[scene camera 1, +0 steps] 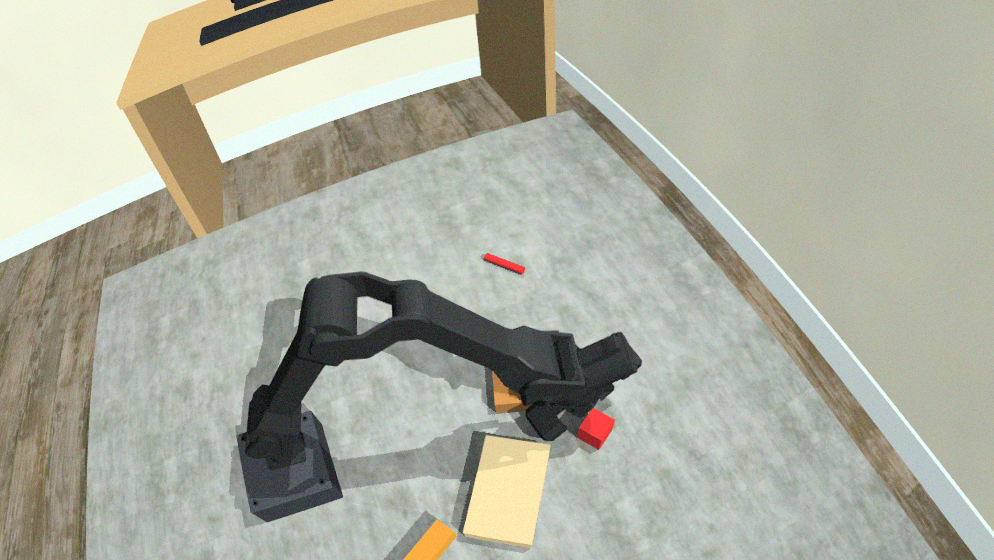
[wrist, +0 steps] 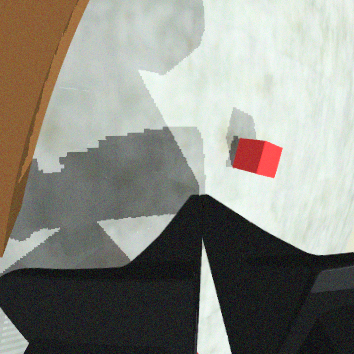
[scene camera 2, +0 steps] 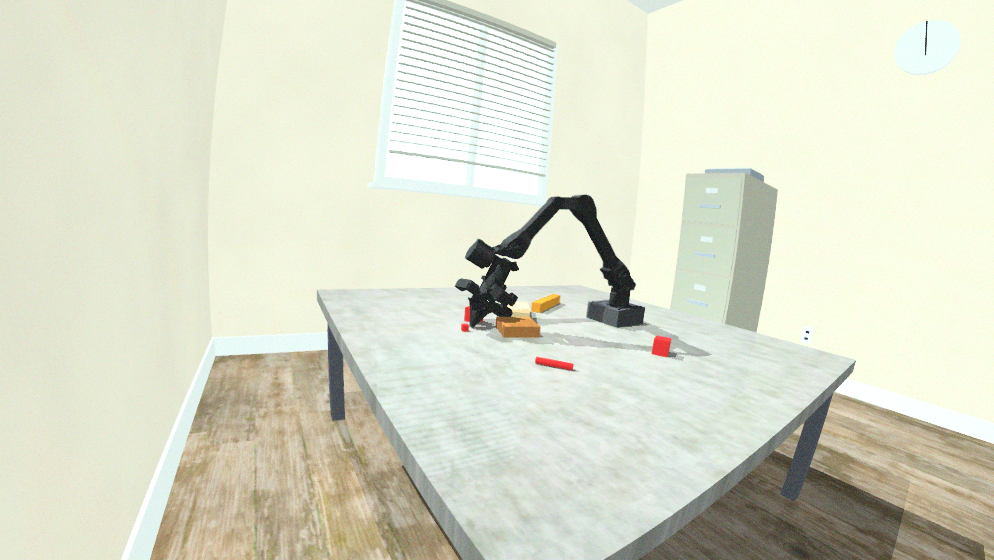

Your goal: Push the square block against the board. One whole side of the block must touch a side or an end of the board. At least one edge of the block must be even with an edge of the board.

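Seen in the pictures: gripper, fingertip midpoint: (scene camera 1: 599, 392) (wrist: 198, 202) (scene camera 2: 471, 326); arm's base at its link origin: (scene camera 1: 284, 447) (scene camera 2: 619, 305).
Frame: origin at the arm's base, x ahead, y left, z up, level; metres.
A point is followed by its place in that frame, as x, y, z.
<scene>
The square block, orange-brown and flat (scene camera 1: 507, 397) {0.360, -0.020, -0.027} (scene camera 2: 521, 330) {0.414, 0.055, -0.037} (wrist: 27, 75), lies on the table, partly hidden under the arm in scene camera 1. The pale yellow board (scene camera 1: 511, 490) {0.312, -0.167, -0.027} (scene camera 2: 520, 308) {0.304, -0.129, -0.027} lies beside it, with a narrow gap between them at the visible left corner in scene camera 1. My gripper (scene camera 2: 473, 324) {0.503, -0.057, -0.054} (wrist: 198, 202) {0.503, -0.057, -0.054} is shut and empty. It is low, near the table, on the block's side away from the arm's base. The wrist view shows its tips apart from the block. Its tips are hard to make out in scene camera 1.
A red cube (scene camera 1: 596, 428) {0.462, -0.127, -0.016} (scene camera 2: 468, 314) {0.487, -0.115, -0.035} stands near the gripper. A small red cube (scene camera 2: 464, 326) {0.539, -0.027, -0.043} (wrist: 257, 157) {0.526, -0.033, -0.042} lies just past the tips. Another red cube (scene camera 2: 660, 345) {0.150, 0.295, -0.029}, a red pen (scene camera 1: 504, 263) {0.456, 0.252, -0.044} (scene camera 2: 554, 363) {0.462, 0.261, -0.047} and an orange bar (scene camera 1: 431, 541) {0.179, -0.202, -0.026} (scene camera 2: 546, 303) {0.145, -0.207, -0.033} lie farther off.
</scene>
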